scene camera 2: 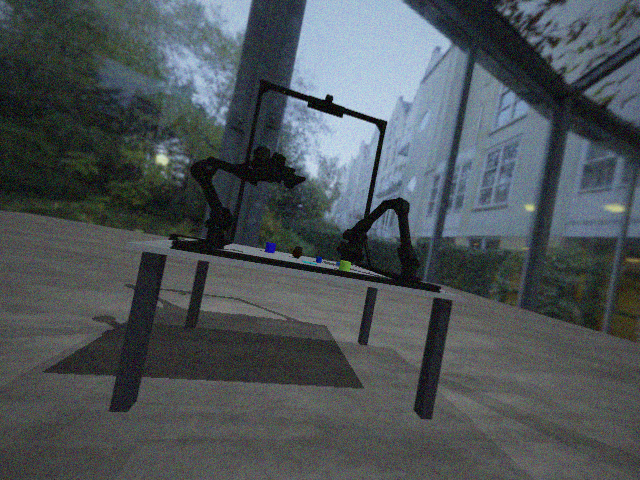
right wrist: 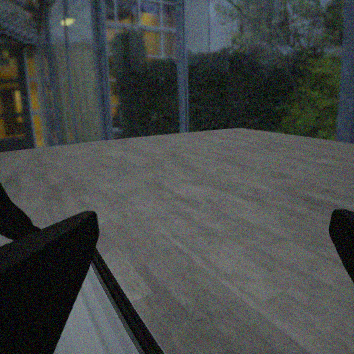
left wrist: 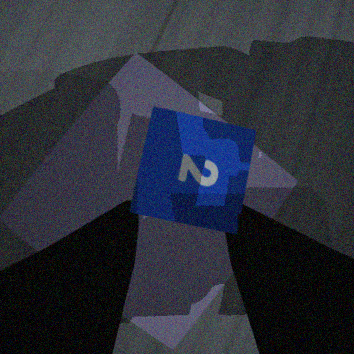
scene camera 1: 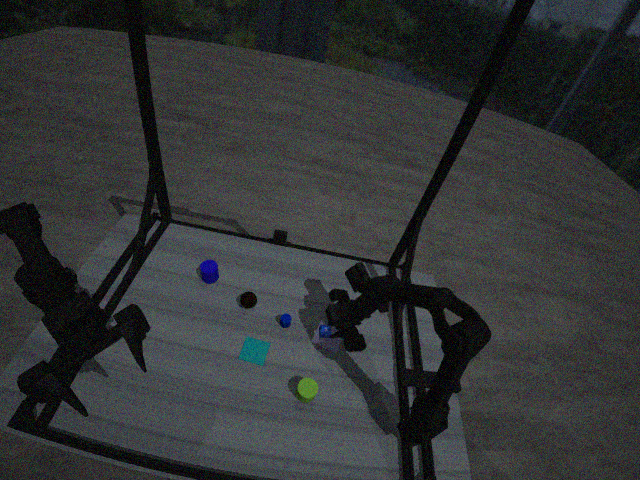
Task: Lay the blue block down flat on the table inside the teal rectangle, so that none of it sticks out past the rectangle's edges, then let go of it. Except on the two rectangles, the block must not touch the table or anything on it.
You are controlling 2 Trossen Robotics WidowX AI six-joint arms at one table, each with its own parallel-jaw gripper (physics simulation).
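Places are measured from the left arm's base along level axes (x left, y down, z back), in centimetres.
Pixels of known places: left gripper, fingertip midpoint: (left wrist: 181,212) (scene camera 1: 329,332); right gripper, fingertip midpoint: (scene camera 2: 300,174) (right wrist: 214,222) (scene camera 1: 116,392); left arm's base, link origin: (scene camera 2: 407,278) (scene camera 1: 414,431); right arm's base, link origin: (scene camera 2: 213,243).
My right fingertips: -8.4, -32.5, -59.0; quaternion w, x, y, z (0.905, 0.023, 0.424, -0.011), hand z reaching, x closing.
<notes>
Ahead of a thing's pixels: the offset from my right fingertips to its middle, as dx, dy, dz. "spot": to the spot under its first point.
The blue block @[-23.6, +33.3, +42.2] (scene camera 1: 325,330) (left wrist: 191,168), with a pale "2" on its top face, is over the lavender rectangle @[spot: -20.1, +34.3, +42.9] (scene camera 1: 329,343) (left wrist: 70,168). My left gripper (scene camera 1: 333,331) (scene camera 2: 347,254) (left wrist: 181,212) is low over it and shut on the block, one dark finger against each side. I cannot tell whether the block is clear of the rectangle. The teal rectangle @[spot: -20.1, +34.3, +21.4] (scene camera 1: 254,350) (scene camera 2: 310,262) lies bare to the left of the block in scene camera 1. My right gripper (scene camera 1: 115,381) (scene camera 2: 296,180) (right wrist: 214,222) is open and empty, raised high at the table's left side.
A large blue cylinder @[-46.2, +31.7, +8.7] (scene camera 1: 209,270) (scene camera 2: 270,247), a dark ball @[-35.2, +31.9, +20.6] (scene camera 1: 248,299) (scene camera 2: 297,251) and a small blue cylinder @[-27.9, +32.9, +30.9] (scene camera 1: 285,320) (scene camera 2: 319,259) stand behind the teal rectangle. A green cylinder @[-7.0, +32.2, +33.4] (scene camera 1: 308,389) (scene camera 2: 345,266) stands in front. A black frame post (scene camera 1: 409,381) rises by the left arm.
</notes>
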